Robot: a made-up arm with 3 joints.
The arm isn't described. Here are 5 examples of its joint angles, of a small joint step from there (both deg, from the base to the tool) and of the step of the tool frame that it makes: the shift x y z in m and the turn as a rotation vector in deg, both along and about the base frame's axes.
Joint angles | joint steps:
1: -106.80 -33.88 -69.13 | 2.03 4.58 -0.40
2: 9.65 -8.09 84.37 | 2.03 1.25 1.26
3: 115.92 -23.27 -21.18 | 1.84 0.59 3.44
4: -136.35 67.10 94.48 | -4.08 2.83 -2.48
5: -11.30 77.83 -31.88 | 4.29 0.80 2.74
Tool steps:
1: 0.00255 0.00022 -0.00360 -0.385 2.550 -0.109
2: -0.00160 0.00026 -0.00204 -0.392 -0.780 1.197
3: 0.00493 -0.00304 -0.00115 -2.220 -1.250 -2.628
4: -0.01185 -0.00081 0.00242 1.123 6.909 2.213
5: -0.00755 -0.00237 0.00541 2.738 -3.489 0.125
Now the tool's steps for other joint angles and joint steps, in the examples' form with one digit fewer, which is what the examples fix.
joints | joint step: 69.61 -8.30 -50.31 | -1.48 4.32 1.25
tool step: -0.0033 -0.0009 0.0150 -1.21 5.80 0.32
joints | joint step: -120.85 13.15 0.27 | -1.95 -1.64 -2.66
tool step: 0.0009 0.0022 -0.0021 -1.91 0.31 1.85
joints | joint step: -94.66 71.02 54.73 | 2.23 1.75 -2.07
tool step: 0.0010 0.0006 0.0025 -0.52 -0.48 2.00
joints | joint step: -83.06 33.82 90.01 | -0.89 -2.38 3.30
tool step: 0.0011 0.0010 0.0001 2.96 -1.49 -1.45
